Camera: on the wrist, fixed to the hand. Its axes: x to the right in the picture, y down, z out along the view.
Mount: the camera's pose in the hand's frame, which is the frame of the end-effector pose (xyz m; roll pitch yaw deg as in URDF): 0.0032 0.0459 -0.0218 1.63 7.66 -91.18
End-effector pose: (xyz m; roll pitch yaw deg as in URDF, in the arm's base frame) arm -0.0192 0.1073 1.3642 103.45 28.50 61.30
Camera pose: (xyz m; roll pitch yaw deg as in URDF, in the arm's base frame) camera -0.0157 0.1356 1.4064 -120.87 54.09 -156.58
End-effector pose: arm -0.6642 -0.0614 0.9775 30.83 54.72 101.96
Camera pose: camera -0.7149 -0.0662 0.9777 -59.45 20.04 -21.63
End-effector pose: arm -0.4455 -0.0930 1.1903 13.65 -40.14 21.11
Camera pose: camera -0.4549 -0.0433 1.1844 43.68 16.91 -55.68
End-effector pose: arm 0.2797 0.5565 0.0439 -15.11 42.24 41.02
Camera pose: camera 0.2394 0.5726 0.0173 -40.61 -6.30 -44.83
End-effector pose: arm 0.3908 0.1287 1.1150 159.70 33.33 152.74
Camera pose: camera 0.3869 0.1706 1.1436 -144.06 9.88 -109.25
